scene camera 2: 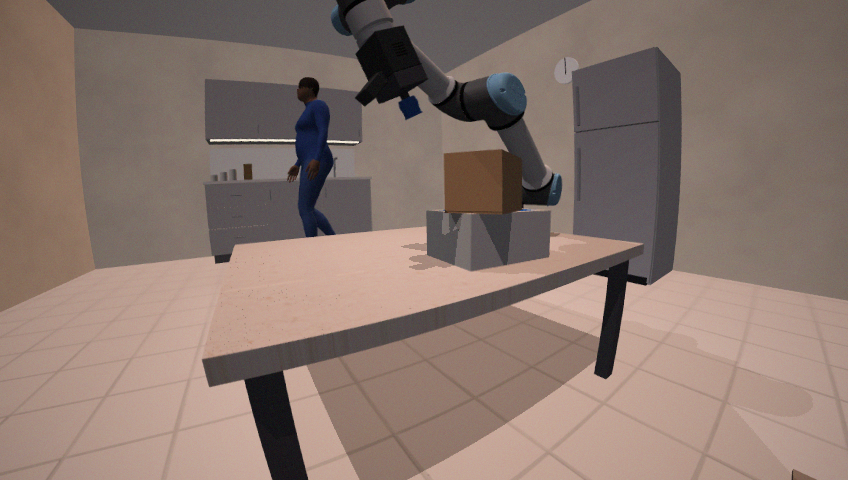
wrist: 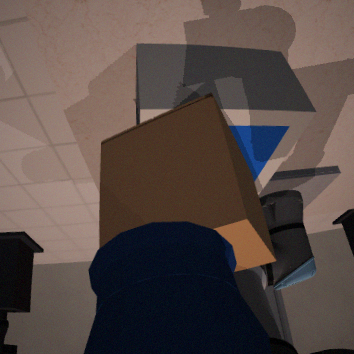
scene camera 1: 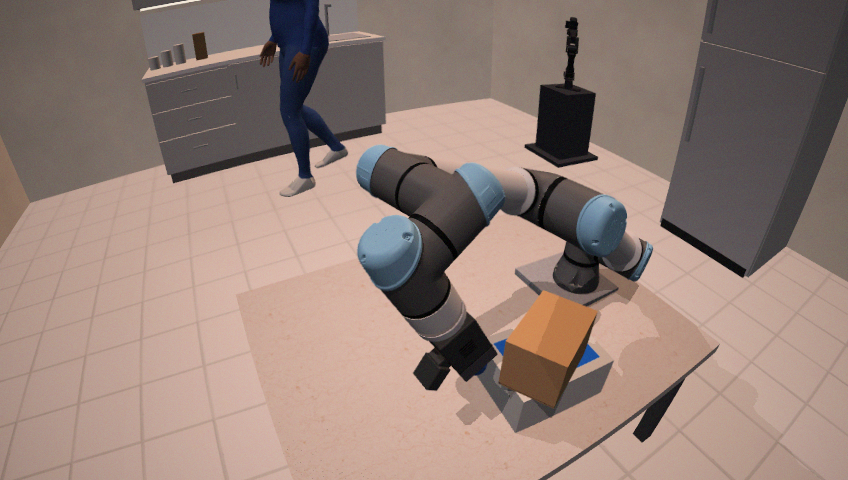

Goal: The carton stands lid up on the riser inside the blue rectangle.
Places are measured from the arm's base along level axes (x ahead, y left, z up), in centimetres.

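Pixels of known places: end effector, tool point: point(scene camera 2: 413, 115) point(wrist: 163, 277); arm's base, origin of the base link: point(wrist: 274, 201) point(scene camera 1: 575, 279).
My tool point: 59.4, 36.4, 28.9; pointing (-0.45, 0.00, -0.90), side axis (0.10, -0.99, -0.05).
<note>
Ahead of a thing's pixels: the offset from my tool point to its top centre, as dx, dy, dz. Level surfaces: height alone.
The brown carton {-21.7, -5.6, -5.5} point(scene camera 1: 550, 333) point(scene camera 2: 476, 181) point(wrist: 165, 175) rests on the grey riser {-25.4, -9.5, -18.5} point(scene camera 1: 586, 383) point(scene camera 2: 526, 234) point(wrist: 240, 90), turned relative to it. It looks level in scene camera 2, and its lower corners reach past the riser's edges. The blue rectangle {-25.4, -9.5, -18.5} point(scene camera 1: 589, 355) point(wrist: 267, 142) shows beside the carton and is partly covered by it. I cannot tell which face is the lid. My gripper point(scene camera 1: 480, 369) point(scene camera 2: 410, 107) point(wrist: 165, 250), a blue suction cup, is open and tilted. It hangs in the air, apart from the carton, with nothing on it.
The riser stands on the table {dz -30.5} point(scene camera 1: 333, 356) point(scene camera 2: 321, 285), near its edge. The arm's base plate point(scene camera 1: 535, 276) is behind the riser. A person in blue point(scene camera 1: 300, 83) point(scene camera 2: 314, 136) stands beyond the table by the kitchen counter; a fridge point(scene camera 1: 743, 130) point(scene camera 2: 618, 166) is at the right.
</note>
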